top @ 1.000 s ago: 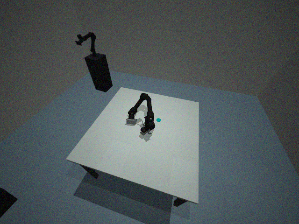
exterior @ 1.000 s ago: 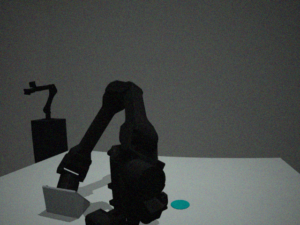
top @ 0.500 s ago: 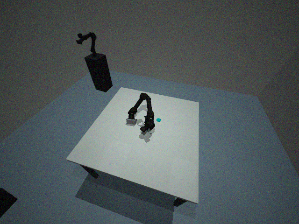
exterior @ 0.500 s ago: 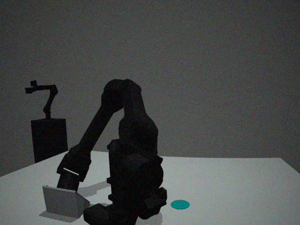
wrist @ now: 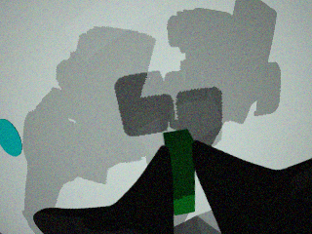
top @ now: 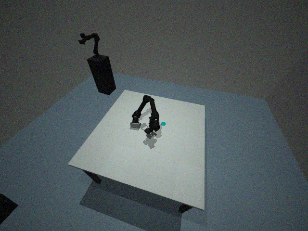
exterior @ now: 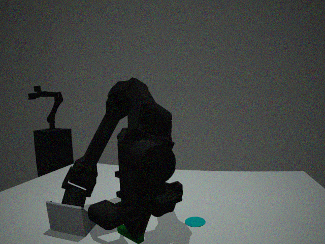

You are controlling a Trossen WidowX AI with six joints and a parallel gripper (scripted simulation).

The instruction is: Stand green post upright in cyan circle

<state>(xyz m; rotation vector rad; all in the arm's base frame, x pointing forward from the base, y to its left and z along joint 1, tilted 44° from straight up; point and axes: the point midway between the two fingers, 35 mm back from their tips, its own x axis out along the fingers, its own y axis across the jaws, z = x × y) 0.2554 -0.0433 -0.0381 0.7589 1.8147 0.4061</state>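
Right now the cyan circle is 22 cm to the left of my gripper tip, 7 cm below it and 7 cm ahead of it. From my gripper tip the other things lie so: green post (2 cm behind, 1 cm to the left).
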